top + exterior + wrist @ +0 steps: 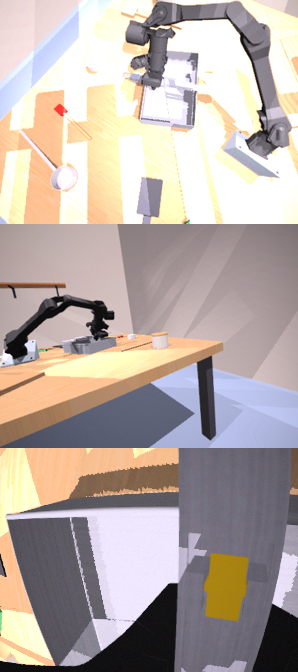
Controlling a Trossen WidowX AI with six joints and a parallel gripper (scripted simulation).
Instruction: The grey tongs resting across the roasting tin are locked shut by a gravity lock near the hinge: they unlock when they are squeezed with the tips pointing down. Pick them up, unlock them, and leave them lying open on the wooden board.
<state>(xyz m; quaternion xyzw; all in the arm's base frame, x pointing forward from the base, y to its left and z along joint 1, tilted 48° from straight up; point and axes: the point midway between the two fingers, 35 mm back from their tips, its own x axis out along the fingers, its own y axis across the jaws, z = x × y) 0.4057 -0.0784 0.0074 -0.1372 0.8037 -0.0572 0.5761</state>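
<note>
The grey roasting tin is 50 mm behind my gripper tip, 40 mm to the right of it and 20 mm below it. Also, from my gripper tip: yellow lock piece: 30 mm ahead, 10 mm to the right, 30 mm above; then red spatula: 250 mm ahead, 250 mm to the left, 40 mm below; then dark scraper: 200 mm behind, 420 mm to the left, 50 mm below.
</note>
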